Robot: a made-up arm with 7 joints. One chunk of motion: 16 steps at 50 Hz.
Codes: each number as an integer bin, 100 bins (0 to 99) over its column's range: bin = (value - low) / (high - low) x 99, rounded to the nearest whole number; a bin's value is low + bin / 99 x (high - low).
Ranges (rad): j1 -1.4..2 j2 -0.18..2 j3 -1.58..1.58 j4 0..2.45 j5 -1.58..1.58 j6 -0.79..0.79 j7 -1.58..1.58
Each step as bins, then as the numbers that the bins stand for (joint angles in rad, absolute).
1 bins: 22 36 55 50 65 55 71
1 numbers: -0.6444 0.6127 0.1756 1.2374 0.4947 0.0878 0.6863
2 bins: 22 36 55 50 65 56 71
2 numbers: -0.6444 0.6127 0.1756 1.2374 0.4947 0.1037 0.6863
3 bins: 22 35 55 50 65 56 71
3 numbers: -0.6444 0.5907 0.1756 1.2374 0.4947 0.1037 0.6863
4 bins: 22 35 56 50 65 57 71
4 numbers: -0.6444 0.5907 0.2075 1.2374 0.4947 0.1197 0.6863
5 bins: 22 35 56 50 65 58 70
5 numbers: -0.6444 0.5907 0.2075 1.2374 0.4947 0.1357 0.6543
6 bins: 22 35 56 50 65 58 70
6 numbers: -0.6444 0.5907 0.2075 1.2374 0.4947 0.1357 0.6543
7 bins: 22 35 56 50 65 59 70
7 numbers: -0.6444 0.5907 0.2075 1.2374 0.4947 0.1516 0.6543
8 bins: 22 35 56 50 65 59 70
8 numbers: -0.6444 0.5907 0.2075 1.2374 0.4947 0.1516 0.6543
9 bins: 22 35 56 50 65 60 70
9 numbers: -0.6444 0.5907 0.2075 1.2374 0.4947 0.1676 0.6543
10 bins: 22 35 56 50 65 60 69
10 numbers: -0.6444 0.5907 0.2075 1.2374 0.4947 0.1676 0.6224
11 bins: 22 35 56 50 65 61 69
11 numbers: -0.6444 0.5907 0.2075 1.2374 0.4947 0.1835 0.6224
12 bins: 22 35 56 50 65 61 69
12 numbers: -0.6444 0.5907 0.2075 1.2374 0.4947 0.1835 0.6224
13 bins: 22 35 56 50 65 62 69
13 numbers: -0.6444 0.5907 0.2075 1.2374 0.4947 0.1995 0.6224
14 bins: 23 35 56 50 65 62 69
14 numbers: -0.6101 0.5907 0.2075 1.2374 0.4947 0.1995 0.6224
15 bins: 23 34 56 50 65 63 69
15 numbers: -0.6101 0.5687 0.2075 1.2374 0.4947 0.2155 0.6224
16 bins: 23 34 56 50 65 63 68
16 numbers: -0.6101 0.5687 0.2075 1.2374 0.4947 0.2155 0.5905
